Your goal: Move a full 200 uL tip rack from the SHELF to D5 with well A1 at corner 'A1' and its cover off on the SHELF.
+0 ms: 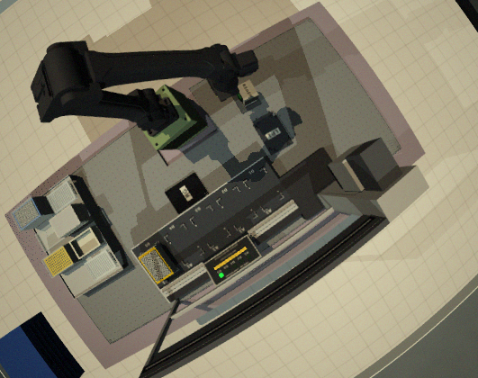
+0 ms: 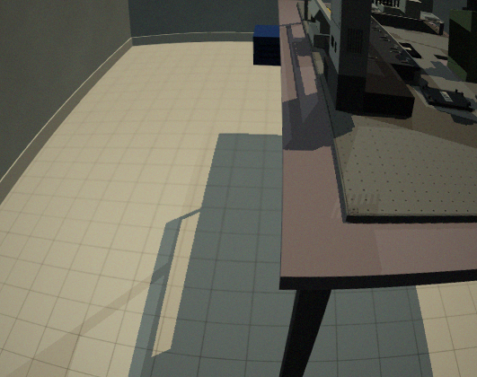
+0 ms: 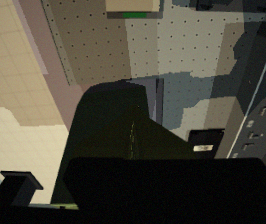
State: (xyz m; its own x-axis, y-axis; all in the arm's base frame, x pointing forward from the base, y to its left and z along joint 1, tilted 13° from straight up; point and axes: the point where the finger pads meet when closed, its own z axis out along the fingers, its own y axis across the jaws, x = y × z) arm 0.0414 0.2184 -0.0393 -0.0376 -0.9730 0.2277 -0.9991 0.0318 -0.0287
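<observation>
Right now the ready key box is 16 cm below my hand and 8 cm to the left of it. The rest, counted from my hand: yellow tip rack (53 cm to the right, 39 cm ahead, 13 cm below); then grey gantry block (42 cm ahead, 26 cm above, 19 cm to the left); then RG nest (30 cm to the right, 22 cm below, 21 cm ahead).
</observation>
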